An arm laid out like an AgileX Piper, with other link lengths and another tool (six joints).
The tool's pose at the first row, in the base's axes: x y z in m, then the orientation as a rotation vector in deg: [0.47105 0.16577 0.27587 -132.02 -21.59 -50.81]
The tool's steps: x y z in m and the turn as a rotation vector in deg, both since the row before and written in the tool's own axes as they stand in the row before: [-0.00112 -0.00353 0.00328 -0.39 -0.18 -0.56]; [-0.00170 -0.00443 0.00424 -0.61 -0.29 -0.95]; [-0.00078 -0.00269 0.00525 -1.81 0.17 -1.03]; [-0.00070 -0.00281 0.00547 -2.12 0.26 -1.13]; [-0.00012 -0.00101 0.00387 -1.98 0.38 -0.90]
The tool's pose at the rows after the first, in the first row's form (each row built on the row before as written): [0.47023 0.17054 0.27484 -132.47 -22.19 -51.03]; [0.46904 0.17657 0.27321 -133.18 -23.22 -51.40]; [0.46983 0.18193 0.27075 -134.72 -23.73 -52.81]; [0.47084 0.18744 0.26812 -136.48 -24.21 -54.51]; [0.47237 0.19050 0.26605 -138.04 -24.42 -56.20]
